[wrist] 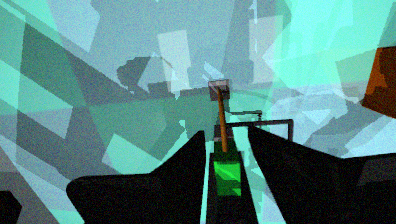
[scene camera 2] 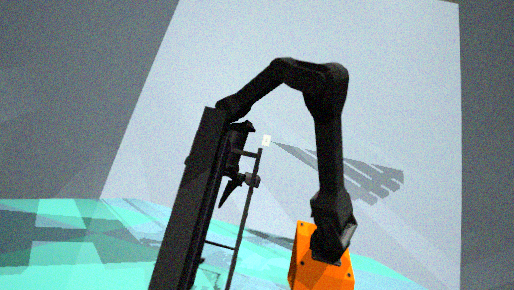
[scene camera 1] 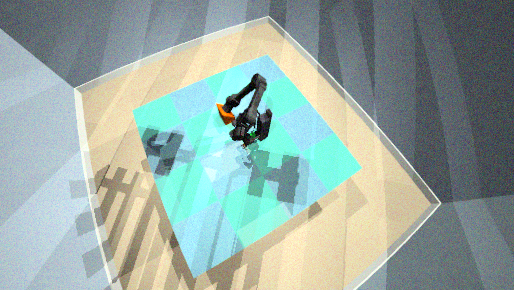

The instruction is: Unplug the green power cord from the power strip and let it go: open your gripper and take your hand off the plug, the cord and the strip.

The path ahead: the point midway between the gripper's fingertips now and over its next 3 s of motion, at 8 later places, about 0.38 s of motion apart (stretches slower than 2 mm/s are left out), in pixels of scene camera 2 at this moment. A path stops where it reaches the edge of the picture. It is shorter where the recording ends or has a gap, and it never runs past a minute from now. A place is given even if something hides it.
The gripper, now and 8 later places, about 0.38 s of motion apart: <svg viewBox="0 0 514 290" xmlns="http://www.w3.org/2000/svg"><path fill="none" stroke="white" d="M211 206L208 211L206 211L205 212L203 216L203 217L203 217L210 213L209 213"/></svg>
